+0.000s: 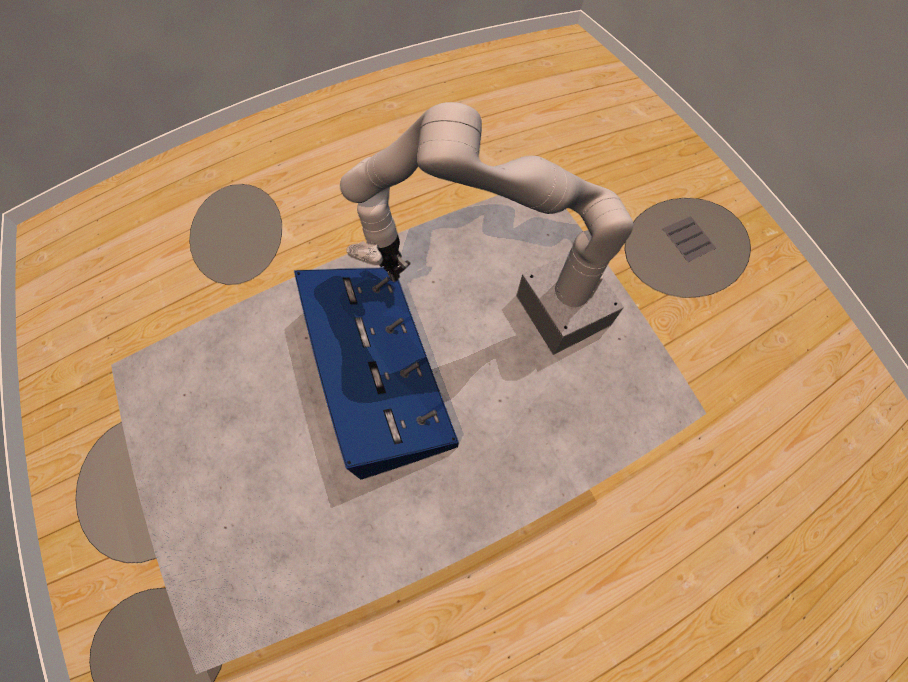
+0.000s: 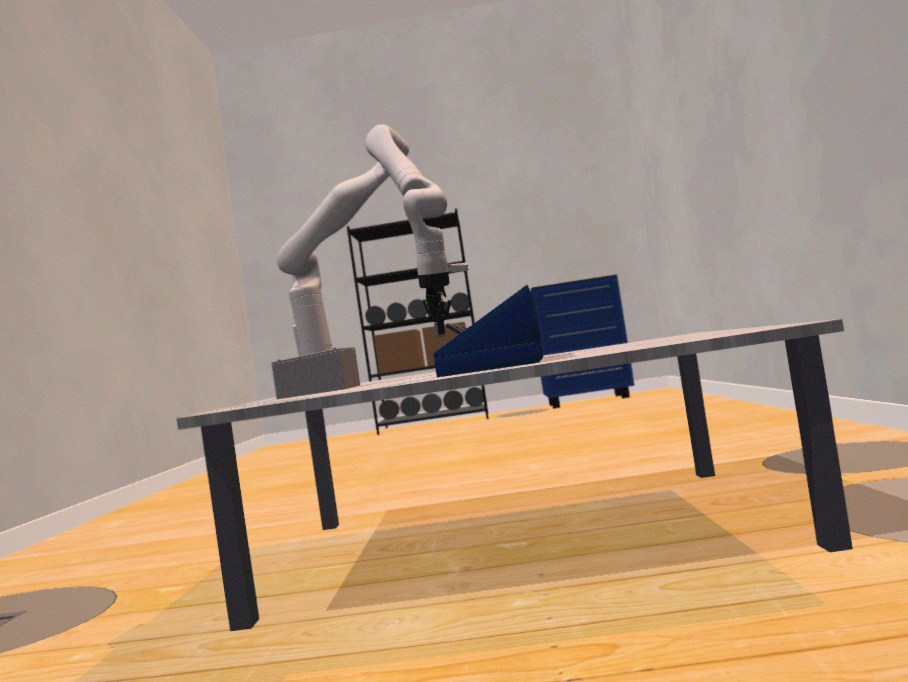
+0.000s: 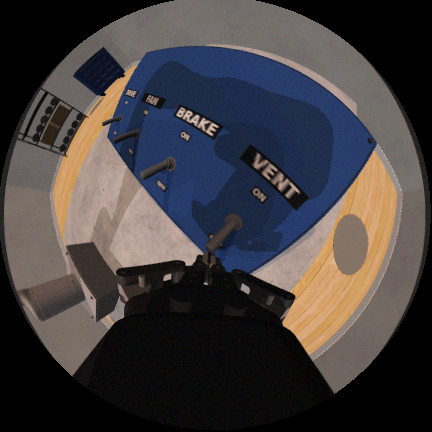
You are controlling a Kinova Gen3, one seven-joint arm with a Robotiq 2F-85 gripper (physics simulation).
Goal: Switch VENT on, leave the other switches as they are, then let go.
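Seen in the pictures: gripper, fingertip midpoint: (image 1: 395,279) (image 2: 440,336) (image 3: 207,258); arm's base at its link origin: (image 1: 572,291) (image 2: 317,353) (image 3: 77,286).
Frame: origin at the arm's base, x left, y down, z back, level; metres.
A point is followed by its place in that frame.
The blue sloped switch panel (image 1: 367,433) @[x 0.218, y -0.043, z -0.574 m] (image 2: 499,337) @[x -0.218, y 0.040, z -0.577 m] (image 3: 300,100) @[x -0.117, y -0.055, z -0.617 m] stands on the table. The VENT lever (image 1: 380,284) @[x -0.151, y -0.002, z -0.461 m] (image 2: 455,328) @[x -0.159, y -0.001, z -0.461 m] (image 3: 223,233) @[x -0.155, y -0.005, z -0.460 m] is at one end, below the VENT label (image 3: 275,177) @[x -0.151, y -0.014, z -0.538 m] and its ON mark (image 3: 259,194) @[x -0.152, y -0.003, z -0.516 m]. It points away from ON, toward the panel's low edge, and partly hides its lower mark. My gripper (image 1: 397,277) @[x -0.165, y 0.014, z -0.422 m] (image 2: 440,331) @[x -0.165, y 0.014, z -0.422 m] (image 3: 207,258) @[x -0.165, y 0.014, z -0.422 m] is shut and empty, its fingertips close by the lever's free end on the low-edge side; contact is unclear. The BRAKE lever (image 1: 394,325) @[x -0.031, y -0.002, z -0.454 m] (image 3: 157,168) @[x -0.039, y -0.002, z -0.453 m], FAN lever (image 1: 409,369) @[x 0.088, y -0.003, z -0.448 m] (image 3: 126,136) @[x 0.080, y 0.001, z -0.446 m] and DRIVE lever (image 1: 426,418) @[x 0.210, y -0.001, z -0.442 m] (image 3: 111,121) @[x 0.200, y 0.003, z -0.438 m] also point toward the low edge.
The BRAKE lever is the nearest neighbour to VENT. The arm's base block (image 1: 587,319) @[x 0.086, y -0.003, z 0.006 m] (image 2: 315,372) @[x -0.095, y 0.055, z -0.033 m] (image 3: 95,272) @[x -0.010, y 0.052, z -0.096 m] stands on the grey table (image 1: 242,572) @[x 0.439, y 0.114, z -0.978 m] (image 2: 734,339) @[x -0.252, y 0.122, z -1.082 m] on the panel's low-edge side. A shelf rack (image 2: 355,271) and a blue cabinet (image 2: 579,323) stand beyond the table.
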